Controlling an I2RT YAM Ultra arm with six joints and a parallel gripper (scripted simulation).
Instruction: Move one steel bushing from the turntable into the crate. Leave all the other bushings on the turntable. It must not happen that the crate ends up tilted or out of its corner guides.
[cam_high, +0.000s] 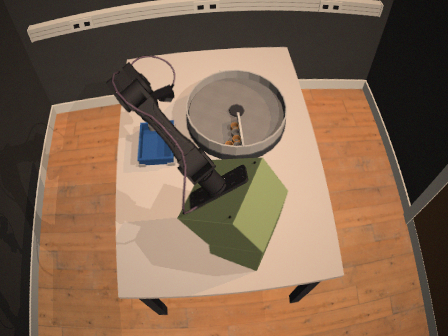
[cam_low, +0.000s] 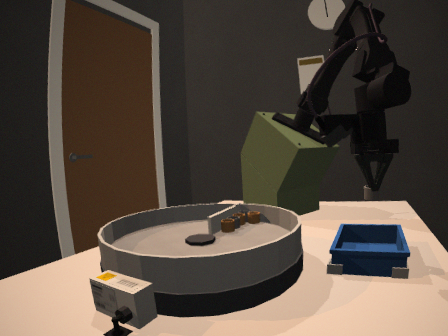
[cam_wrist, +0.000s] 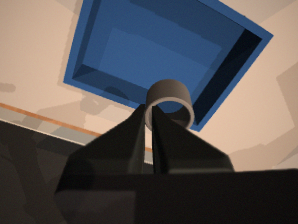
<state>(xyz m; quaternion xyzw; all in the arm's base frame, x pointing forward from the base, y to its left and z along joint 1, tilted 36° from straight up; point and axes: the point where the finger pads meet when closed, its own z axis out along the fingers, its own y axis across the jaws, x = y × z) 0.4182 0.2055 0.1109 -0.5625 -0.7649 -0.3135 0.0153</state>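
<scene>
My gripper is now 13 cm above the blue crate, 1 cm to the left of it and 1 cm past it. Also, from my hand: grey round turntable (35 cm to the right, 10 cm below, 9 cm ahead).
</scene>
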